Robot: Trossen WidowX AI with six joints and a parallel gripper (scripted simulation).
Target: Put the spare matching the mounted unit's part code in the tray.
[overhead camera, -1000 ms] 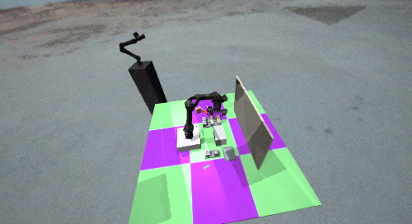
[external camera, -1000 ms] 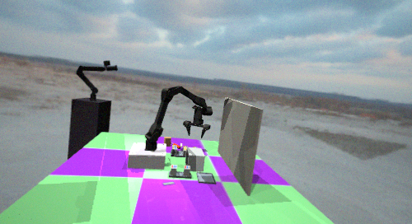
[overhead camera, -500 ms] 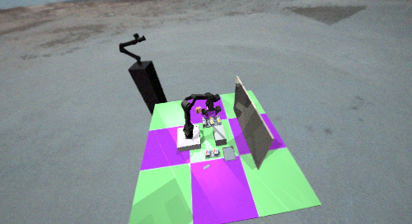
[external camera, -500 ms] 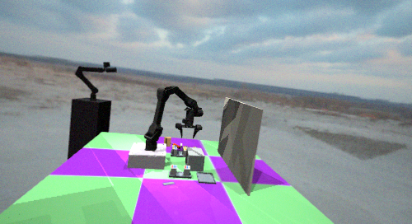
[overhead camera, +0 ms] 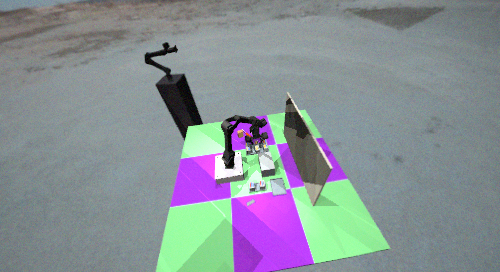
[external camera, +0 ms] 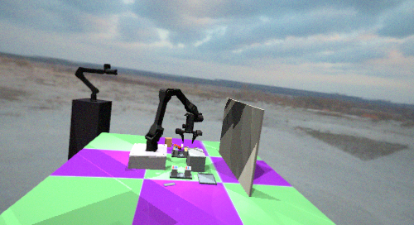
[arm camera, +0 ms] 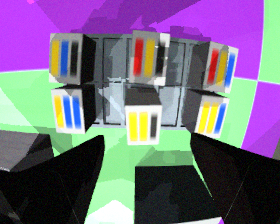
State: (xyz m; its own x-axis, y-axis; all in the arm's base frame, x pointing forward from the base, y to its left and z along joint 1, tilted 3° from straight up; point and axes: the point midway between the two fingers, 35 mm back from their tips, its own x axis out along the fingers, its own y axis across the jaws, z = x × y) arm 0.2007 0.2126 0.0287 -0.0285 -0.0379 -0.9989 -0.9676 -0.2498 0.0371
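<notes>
Right now the flat grey tray is 160 mm ahead of my gripper tip, 330 mm to the right of it and 90 mm below it. Also, from my gripper tip: mounted grey unit 80 mm ahead, 160 mm to the right, 50 mm below; tall beige board 320 mm ahead, 120 mm to the right, 130 mm above.
</notes>
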